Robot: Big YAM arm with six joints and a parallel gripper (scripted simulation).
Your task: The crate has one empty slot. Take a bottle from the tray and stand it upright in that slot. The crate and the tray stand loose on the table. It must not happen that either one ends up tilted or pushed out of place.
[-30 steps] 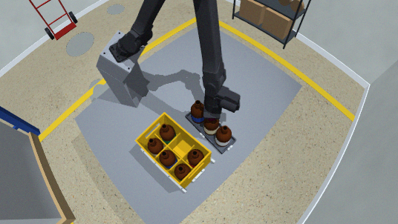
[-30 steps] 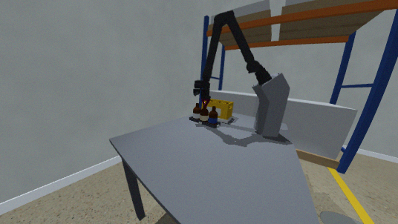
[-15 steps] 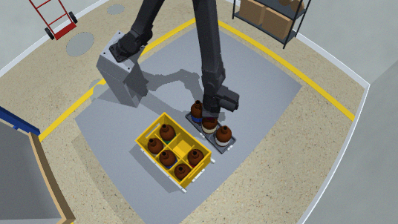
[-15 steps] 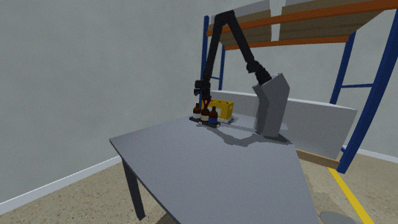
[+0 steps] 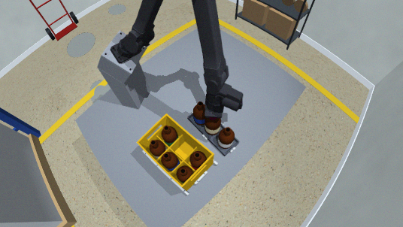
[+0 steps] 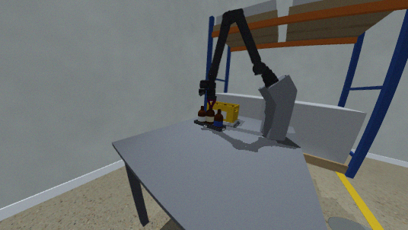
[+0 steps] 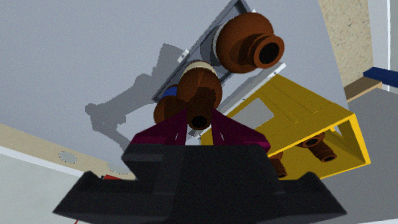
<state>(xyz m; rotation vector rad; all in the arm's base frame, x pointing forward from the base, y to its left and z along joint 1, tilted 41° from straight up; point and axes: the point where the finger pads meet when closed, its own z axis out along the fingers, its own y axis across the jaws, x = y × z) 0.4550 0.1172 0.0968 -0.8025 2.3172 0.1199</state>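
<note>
The glass bottle lies 60 mm below my hand. From my hand the other things lie so: yellow crate (220 mm to the right, 80 mm below, 10 mm ahead); then dark tray (150 mm below).
</note>
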